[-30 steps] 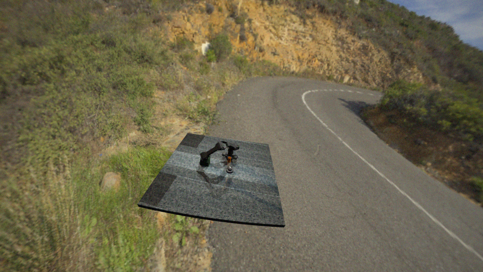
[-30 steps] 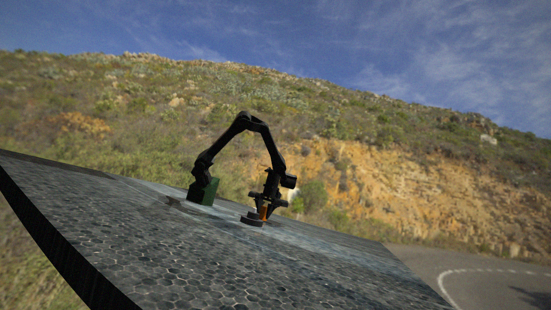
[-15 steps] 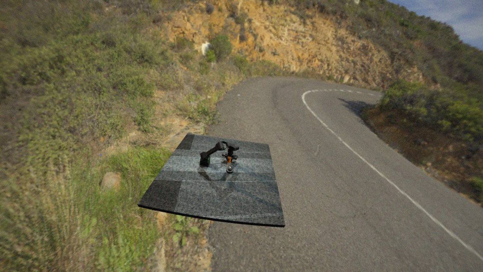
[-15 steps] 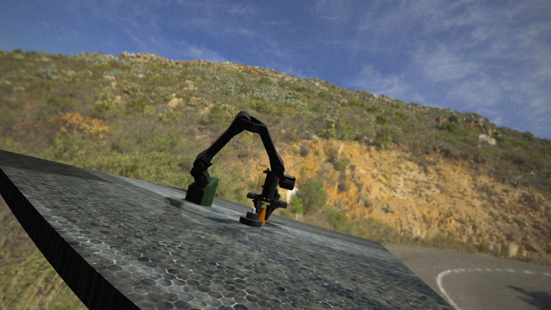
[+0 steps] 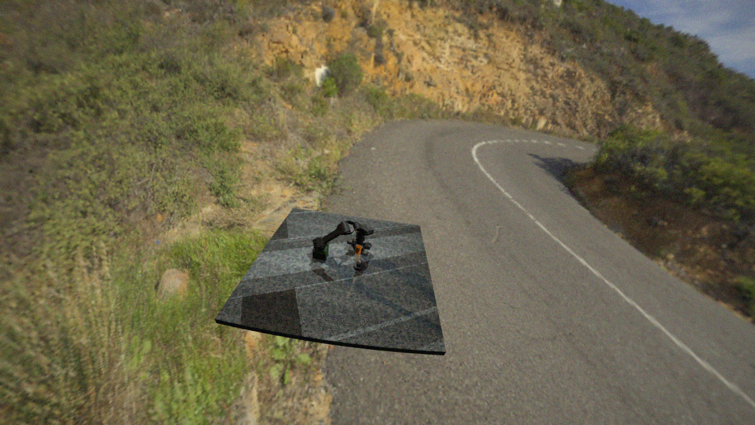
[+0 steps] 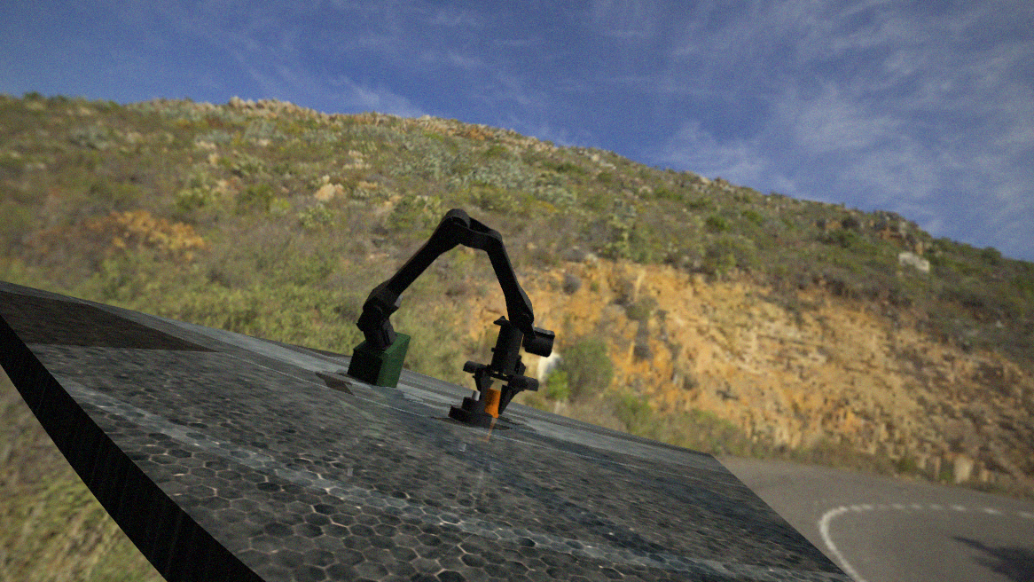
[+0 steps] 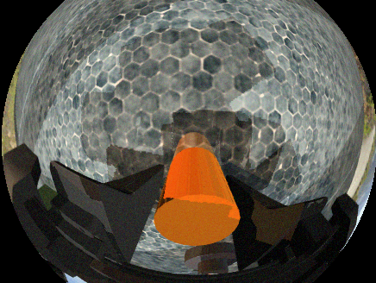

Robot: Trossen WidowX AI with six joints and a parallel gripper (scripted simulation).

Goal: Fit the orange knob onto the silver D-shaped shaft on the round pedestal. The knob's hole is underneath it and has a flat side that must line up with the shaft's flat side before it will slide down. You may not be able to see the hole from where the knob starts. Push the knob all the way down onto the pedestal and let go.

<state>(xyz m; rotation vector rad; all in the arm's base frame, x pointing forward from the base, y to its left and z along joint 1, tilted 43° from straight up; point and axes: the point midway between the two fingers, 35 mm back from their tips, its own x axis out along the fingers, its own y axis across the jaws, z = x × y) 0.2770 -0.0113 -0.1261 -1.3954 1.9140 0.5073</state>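
The orange knob is 30 mm above my gripper tip. Also, from my gripper tip: round pedestal (10 mm ahead, 160 mm to the right, 20 mm above).
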